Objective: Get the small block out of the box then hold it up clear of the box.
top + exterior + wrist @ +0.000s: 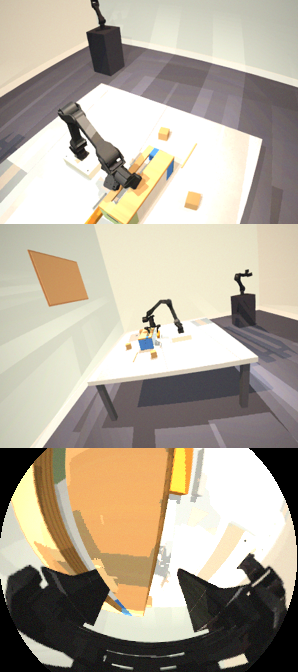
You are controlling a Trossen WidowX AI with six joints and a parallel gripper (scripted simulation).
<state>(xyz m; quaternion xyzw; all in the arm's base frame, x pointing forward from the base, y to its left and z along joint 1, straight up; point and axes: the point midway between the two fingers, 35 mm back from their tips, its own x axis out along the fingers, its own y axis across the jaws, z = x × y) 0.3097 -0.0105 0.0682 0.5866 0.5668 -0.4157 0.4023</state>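
My gripper tip is 30 mm short of the long box and 30 mm above it. Also, from my gripper tip: thin yellow stick: 180 mm ahead, 320 mm to the left, 80 mm below; then orange bar: 30 mm behind, 210 mm to the right, 70 mm below.
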